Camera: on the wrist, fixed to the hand. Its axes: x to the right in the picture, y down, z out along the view.
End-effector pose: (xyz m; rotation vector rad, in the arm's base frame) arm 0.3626 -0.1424 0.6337 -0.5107 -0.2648 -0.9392
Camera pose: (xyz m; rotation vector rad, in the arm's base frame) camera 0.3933 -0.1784 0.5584 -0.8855 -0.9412 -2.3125
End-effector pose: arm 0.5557 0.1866 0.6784 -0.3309 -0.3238 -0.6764
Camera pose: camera 0.5983 0.1702 0.6021 -0.5964 -0.8870 -2.1203
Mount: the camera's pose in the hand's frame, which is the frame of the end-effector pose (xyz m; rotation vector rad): 0.0102 0.0305 -0.0829 -0.3773 -0.4491 -1.4559
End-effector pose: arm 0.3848 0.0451 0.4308 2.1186 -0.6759 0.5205
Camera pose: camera 0.3631 0.0941 0.5018 1.7860 0.5835 -0.8209
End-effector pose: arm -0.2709 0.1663 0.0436 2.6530 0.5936 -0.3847
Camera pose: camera -0.2334 0.1802 0.1230 1.2782 2.0513 -1.0376
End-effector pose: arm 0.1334 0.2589 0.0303 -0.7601 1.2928 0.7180
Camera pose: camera 0.0635 0.2085 0.0082 -1.4573 -0.0118 -0.1097
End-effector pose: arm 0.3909 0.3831 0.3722 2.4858 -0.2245 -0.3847
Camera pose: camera 0.4252 0.4012 0.4522 1.7275 1.4026 -1.3682
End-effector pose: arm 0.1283 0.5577 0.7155 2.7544 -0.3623 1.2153
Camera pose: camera 0.0679 0.5426 0.7790 1.9742 1.0752 0.1089
